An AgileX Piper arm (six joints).
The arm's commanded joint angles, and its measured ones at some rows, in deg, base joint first. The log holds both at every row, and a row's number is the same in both.
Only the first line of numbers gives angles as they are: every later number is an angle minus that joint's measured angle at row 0.
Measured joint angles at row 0:
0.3 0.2 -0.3 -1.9 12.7 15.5
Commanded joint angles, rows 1 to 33:
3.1 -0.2 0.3 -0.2 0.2 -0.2
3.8 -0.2 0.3 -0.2 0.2 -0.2
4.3 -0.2 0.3 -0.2 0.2 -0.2
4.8 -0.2 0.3 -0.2 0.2 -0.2
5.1 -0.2 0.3 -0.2 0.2 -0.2
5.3 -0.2 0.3 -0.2 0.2 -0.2
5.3 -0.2 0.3 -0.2 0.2 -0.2
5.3 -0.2 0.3 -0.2 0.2 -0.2
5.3 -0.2 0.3 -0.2 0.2 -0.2
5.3 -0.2 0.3 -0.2 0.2 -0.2
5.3 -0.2 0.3 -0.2 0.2 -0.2
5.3 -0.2 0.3 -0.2 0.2 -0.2
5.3 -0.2 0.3 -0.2 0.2 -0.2
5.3 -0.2 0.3 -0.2 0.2 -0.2
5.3 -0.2 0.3 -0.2 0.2 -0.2
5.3 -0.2 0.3 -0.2 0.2 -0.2
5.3 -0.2 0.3 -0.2 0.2 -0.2
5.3 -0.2 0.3 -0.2 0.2 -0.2
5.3 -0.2 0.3 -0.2 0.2 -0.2
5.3 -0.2 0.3 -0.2 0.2 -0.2
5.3 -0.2 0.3 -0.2 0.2 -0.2
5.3 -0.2 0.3 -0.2 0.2 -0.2
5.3 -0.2 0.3 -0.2 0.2 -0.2
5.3 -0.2 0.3 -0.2 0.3 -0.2
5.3 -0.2 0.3 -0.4 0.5 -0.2
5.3 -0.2 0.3 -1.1 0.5 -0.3
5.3 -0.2 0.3 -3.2 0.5 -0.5
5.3 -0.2 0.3 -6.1 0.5 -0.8
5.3 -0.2 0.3 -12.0 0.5 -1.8
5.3 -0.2 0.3 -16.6 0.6 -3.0
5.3 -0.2 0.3 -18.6 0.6 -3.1
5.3 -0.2 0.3 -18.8 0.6 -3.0
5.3 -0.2 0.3 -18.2 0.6 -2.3
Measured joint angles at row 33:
5.1 0.0 0.0 -12.6 0.5 -1.8
